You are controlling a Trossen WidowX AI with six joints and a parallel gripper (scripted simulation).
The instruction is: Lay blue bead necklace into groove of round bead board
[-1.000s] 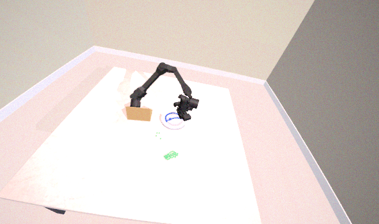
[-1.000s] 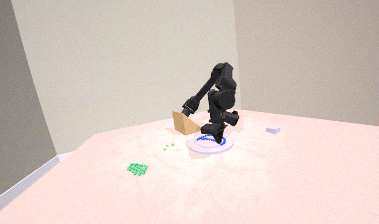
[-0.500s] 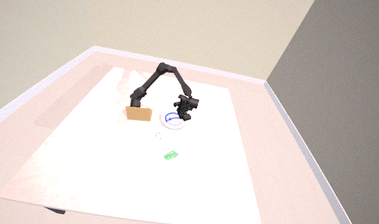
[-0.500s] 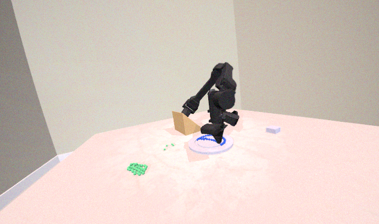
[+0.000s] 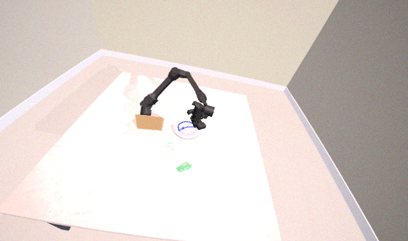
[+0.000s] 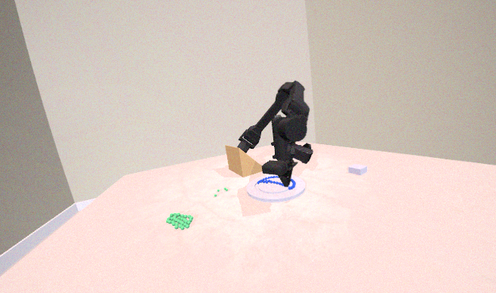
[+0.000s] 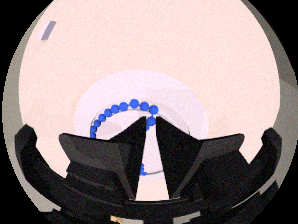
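Now: the round white bead board 5 cm behind my gripper tip, 1 cm to the right of it and 1 cm below it. The rest, counted from my gripper tip: small grey block: 28 cm to the left, 6 cm ahead, 1 cm below.
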